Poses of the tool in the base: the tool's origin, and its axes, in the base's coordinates. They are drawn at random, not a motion.
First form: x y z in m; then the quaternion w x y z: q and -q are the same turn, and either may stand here.
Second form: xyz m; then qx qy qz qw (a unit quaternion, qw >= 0). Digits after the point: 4 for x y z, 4 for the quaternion.
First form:
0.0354 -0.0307 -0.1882 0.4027 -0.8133 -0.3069 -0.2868
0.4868 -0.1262 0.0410 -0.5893 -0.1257 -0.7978 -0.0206
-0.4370 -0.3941 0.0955 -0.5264 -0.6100 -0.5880 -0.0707
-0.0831 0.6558 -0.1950 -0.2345 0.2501 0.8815 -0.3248
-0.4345 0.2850 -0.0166 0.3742 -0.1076 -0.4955 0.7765
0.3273 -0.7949 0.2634 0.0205 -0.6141 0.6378 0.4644
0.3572 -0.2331 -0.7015 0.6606 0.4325 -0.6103 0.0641
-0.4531 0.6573 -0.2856 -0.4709 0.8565 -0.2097 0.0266
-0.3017 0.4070 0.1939 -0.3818 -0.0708 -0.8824 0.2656
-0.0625 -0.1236 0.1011 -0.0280 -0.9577 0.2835 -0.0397
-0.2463 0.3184 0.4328 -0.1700 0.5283 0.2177 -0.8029
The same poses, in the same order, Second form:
0.0354 -0.0307 -0.1882 -0.8133 -0.3069 -0.2868 0.4027
0.4868 -0.1262 0.0410 0.1257 0.7978 0.0206 0.5893
-0.4370 -0.3941 0.0955 0.6100 0.5880 0.0707 0.5264
-0.0831 0.6558 -0.1950 -0.2501 -0.8815 0.3248 0.2345
-0.4345 0.2850 -0.0166 -0.1076 -0.4955 0.7765 0.3742
0.3273 -0.7949 0.2634 -0.6141 0.6378 0.4644 0.0205
0.3572 -0.2331 -0.7015 0.4325 -0.6103 0.0641 0.6606
-0.4531 0.6573 -0.2856 -0.8565 0.2097 -0.0266 0.4709
-0.3017 0.4070 0.1939 0.0708 0.8824 -0.2656 0.3818
-0.0625 -0.1236 0.1011 0.9577 -0.2835 0.0397 0.0280
-0.2463 0.3184 0.4328 -0.5283 -0.2177 0.8029 0.1700

